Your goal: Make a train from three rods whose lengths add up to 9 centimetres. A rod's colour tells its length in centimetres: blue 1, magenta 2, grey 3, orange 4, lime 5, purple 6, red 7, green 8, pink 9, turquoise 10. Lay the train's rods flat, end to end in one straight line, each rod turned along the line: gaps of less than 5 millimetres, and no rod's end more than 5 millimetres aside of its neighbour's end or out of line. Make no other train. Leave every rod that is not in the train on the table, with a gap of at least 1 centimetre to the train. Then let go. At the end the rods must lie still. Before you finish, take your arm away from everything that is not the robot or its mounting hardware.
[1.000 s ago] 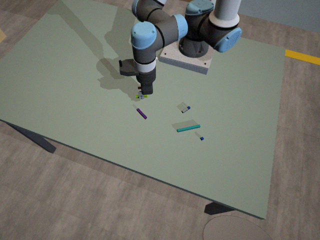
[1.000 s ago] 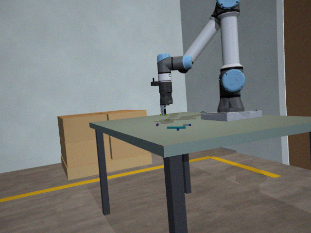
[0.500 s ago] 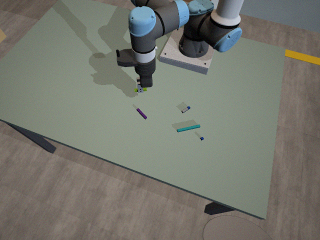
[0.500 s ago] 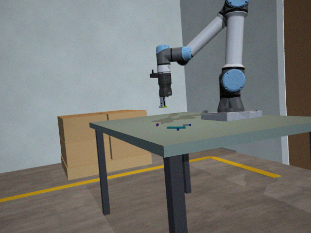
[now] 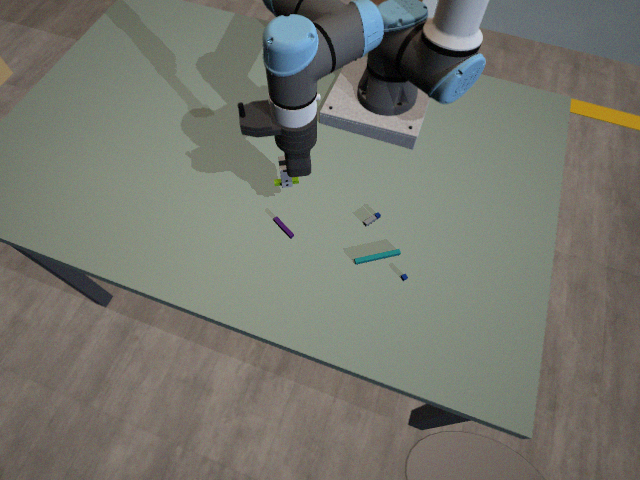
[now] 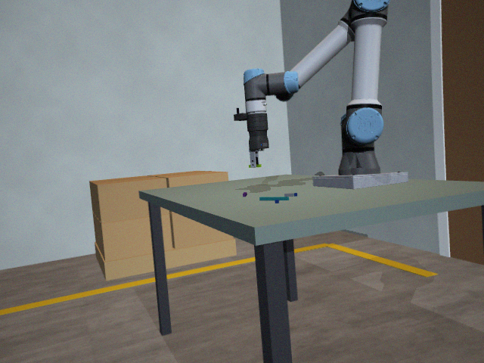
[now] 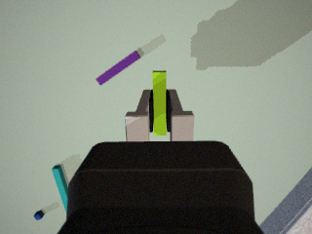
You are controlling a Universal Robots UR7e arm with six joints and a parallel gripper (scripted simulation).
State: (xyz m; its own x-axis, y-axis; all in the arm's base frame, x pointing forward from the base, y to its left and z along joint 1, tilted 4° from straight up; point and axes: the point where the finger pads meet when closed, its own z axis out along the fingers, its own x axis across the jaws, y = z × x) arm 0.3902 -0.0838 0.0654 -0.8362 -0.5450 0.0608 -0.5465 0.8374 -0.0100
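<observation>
Now: hand 180 mm to the right of the grey rod, 110 mm above it and 40 mm past it. Also, from my hand: lime rod (10 mm below); then purple rod (110 mm below, 50 mm ahead, 10 mm to the left); then turquoise rod (230 mm to the left, 110 mm below, 30 mm ahead).
</observation>
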